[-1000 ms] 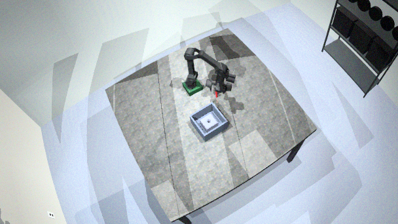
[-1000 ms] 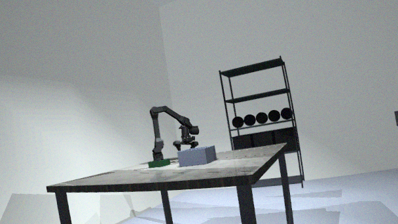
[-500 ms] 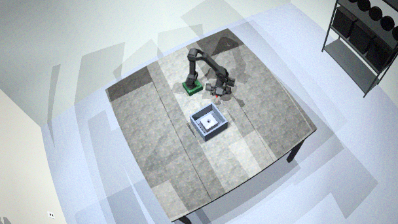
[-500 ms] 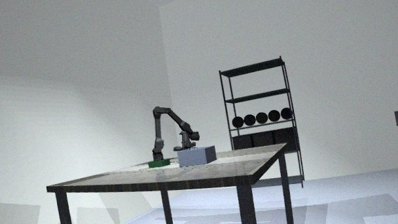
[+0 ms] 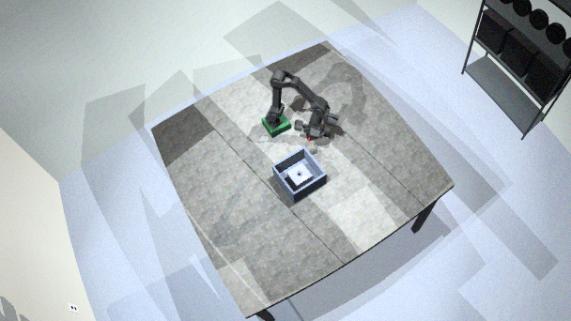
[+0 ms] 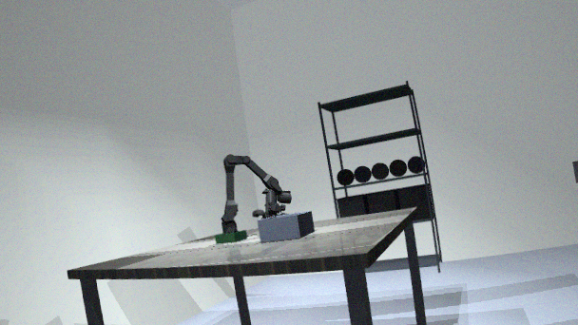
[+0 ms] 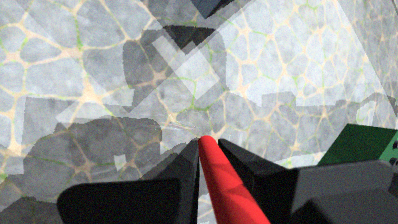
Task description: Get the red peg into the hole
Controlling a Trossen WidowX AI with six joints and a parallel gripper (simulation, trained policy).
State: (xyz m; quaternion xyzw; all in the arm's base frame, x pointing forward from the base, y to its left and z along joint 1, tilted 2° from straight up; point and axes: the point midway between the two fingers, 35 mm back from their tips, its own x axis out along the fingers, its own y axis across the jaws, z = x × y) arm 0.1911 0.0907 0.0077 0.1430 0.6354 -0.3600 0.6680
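Right now the white plate is 170 mm to the right of my gripper tip, 150 mm ahead of it and 30 mm above it. Also, from my gripper tip: red peg: 30 mm above, 10 mm to the left; blue-grey box: 170 mm to the right, 150 mm ahead, 10 mm above.
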